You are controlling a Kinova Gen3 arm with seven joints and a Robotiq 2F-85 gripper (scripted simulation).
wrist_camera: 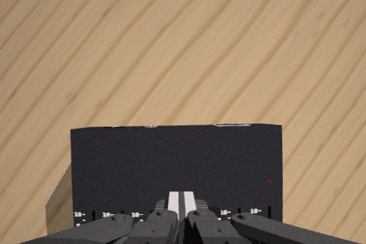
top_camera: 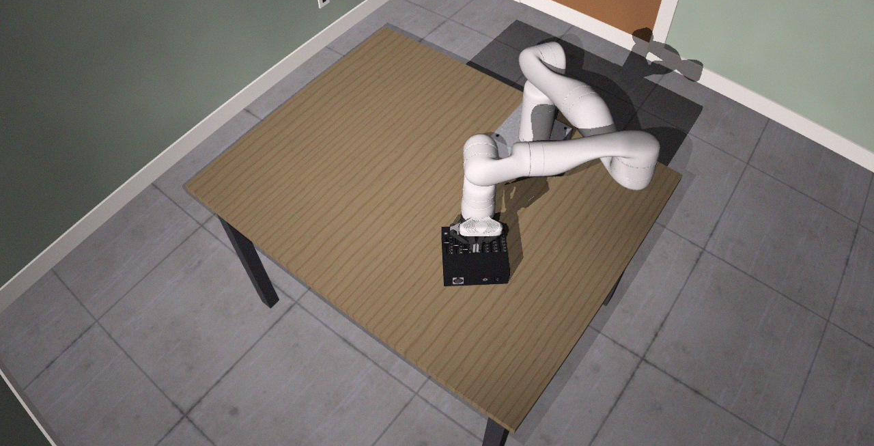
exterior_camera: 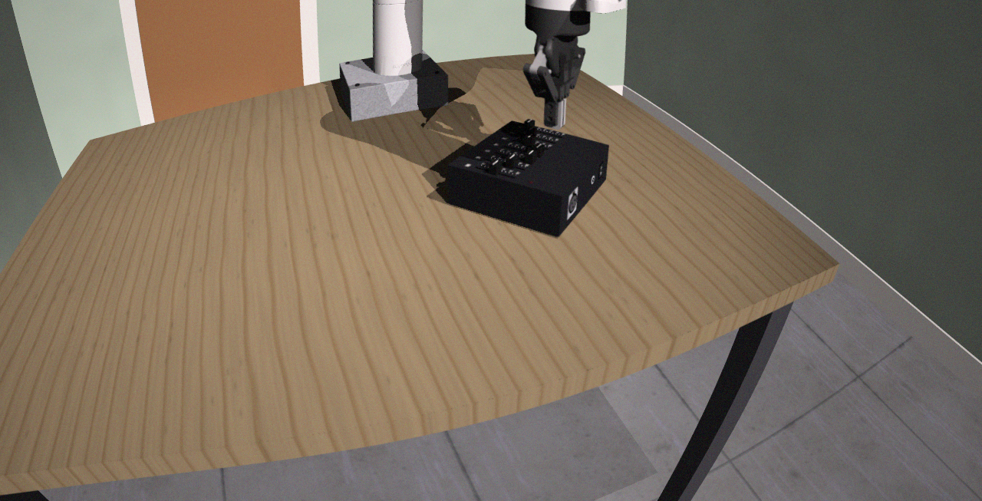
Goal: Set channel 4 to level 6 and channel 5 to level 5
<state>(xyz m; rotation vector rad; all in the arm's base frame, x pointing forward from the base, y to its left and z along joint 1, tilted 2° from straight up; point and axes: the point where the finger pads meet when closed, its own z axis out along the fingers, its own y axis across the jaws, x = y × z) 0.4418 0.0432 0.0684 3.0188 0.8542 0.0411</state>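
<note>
My gripper is now 50 mm above the channel 4 fader cap, 20 mm past it and 10 mm to the left of it. Round my hand: channel 5 fader cap 50 mm below, 30 mm to the right.
</note>
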